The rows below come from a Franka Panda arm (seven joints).
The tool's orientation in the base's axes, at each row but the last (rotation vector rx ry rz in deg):
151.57, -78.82, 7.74
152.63, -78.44, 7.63
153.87, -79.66, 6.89
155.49, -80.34, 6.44
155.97, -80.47, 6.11
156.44, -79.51, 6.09
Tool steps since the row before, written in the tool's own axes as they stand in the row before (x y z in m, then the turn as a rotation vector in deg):
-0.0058, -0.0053, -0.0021, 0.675, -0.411, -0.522
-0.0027, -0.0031, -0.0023, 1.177, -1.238, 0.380
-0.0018, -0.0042, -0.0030, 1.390, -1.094, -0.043
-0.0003, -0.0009, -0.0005, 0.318, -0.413, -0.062
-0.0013, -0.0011, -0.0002, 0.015, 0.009, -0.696
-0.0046, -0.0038, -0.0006, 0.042, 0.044, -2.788
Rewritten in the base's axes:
0.0010, 0.0080, 0.0007, 0.720, -0.217, 0.576
0.0009, 0.0043, 0.0016, 1.696, -0.295, -0.313
0.0023, 0.0043, 0.0025, 1.694, -0.491, 0.142
0.0005, 0.0008, 0.0004, 0.519, -0.013, 0.078
0.0001, 0.0017, 0.0000, -0.017, 0.052, 0.694
0.0004, 0.0060, 0.0000, -0.086, 0.219, 2.779

